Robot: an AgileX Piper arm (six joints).
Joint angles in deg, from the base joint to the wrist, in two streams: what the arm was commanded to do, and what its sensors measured. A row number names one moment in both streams.
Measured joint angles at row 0:
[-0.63 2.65 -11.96 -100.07 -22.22 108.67]
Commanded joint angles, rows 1 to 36:
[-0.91 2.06 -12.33 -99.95 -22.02 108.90]
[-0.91 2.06 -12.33 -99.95 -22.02 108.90]
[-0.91 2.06 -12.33 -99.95 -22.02 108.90]
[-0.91 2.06 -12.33 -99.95 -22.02 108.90]
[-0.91 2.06 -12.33 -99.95 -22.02 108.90]
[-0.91 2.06 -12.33 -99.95 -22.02 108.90]
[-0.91 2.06 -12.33 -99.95 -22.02 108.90]
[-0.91 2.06 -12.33 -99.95 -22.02 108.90]
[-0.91 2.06 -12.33 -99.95 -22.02 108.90]
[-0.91 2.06 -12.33 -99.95 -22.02 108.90]
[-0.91 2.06 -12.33 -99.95 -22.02 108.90]
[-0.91 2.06 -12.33 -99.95 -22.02 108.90]
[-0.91 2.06 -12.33 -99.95 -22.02 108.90]
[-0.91 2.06 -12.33 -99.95 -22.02 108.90]
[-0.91 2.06 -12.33 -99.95 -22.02 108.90]
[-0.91 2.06 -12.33 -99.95 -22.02 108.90]
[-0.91 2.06 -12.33 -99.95 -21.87 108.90]
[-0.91 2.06 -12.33 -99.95 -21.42 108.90]
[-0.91 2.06 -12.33 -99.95 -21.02 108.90]
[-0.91 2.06 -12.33 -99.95 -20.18 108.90]
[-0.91 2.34 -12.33 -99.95 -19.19 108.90]
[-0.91 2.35 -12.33 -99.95 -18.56 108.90]
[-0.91 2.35 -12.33 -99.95 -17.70 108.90]
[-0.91 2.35 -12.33 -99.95 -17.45 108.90]
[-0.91 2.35 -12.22 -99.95 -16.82 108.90]
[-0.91 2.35 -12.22 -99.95 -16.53 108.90]
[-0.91 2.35 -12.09 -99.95 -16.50 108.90]
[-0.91 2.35 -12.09 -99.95 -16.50 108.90]
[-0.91 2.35 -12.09 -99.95 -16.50 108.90]
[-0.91 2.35 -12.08 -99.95 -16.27 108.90]
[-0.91 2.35 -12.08 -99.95 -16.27 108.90]
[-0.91 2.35 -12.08 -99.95 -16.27 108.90]
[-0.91 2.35 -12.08 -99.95 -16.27 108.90]
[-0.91 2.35 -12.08 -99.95 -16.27 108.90]
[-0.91 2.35 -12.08 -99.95 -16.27 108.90]
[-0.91 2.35 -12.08 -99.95 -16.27 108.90]
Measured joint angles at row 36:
[-0.63 2.65 -11.96 -99.97 -17.03 108.67]
